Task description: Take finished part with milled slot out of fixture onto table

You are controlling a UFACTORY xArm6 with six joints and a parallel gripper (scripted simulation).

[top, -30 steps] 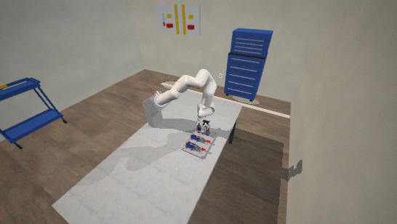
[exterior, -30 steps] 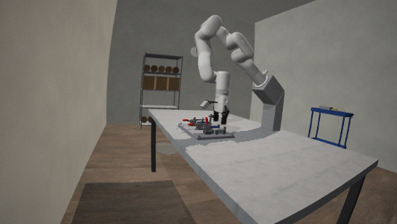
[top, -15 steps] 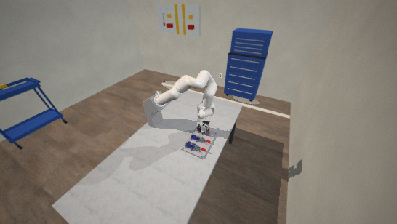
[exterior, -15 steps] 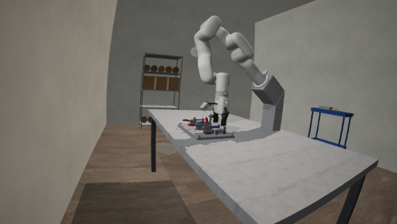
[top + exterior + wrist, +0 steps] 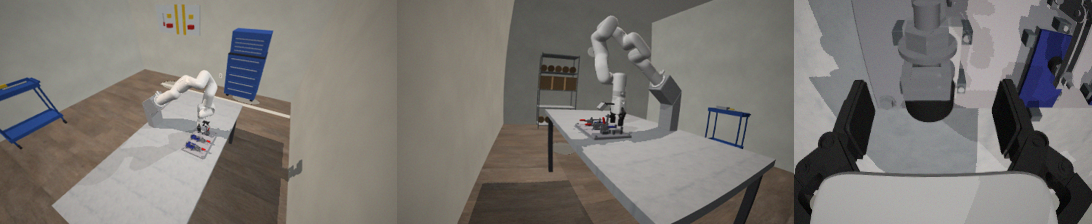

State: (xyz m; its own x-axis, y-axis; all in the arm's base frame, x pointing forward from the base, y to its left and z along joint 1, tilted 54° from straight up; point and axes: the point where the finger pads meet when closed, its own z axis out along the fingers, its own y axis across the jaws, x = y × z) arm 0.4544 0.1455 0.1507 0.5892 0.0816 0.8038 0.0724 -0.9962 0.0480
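Right now my hand is 4 cm above the finished grey part and 1 cm past it. Also, from my hand: grey fixture plate (10 cm to the right, 7 cm below, 6 cm ahead).
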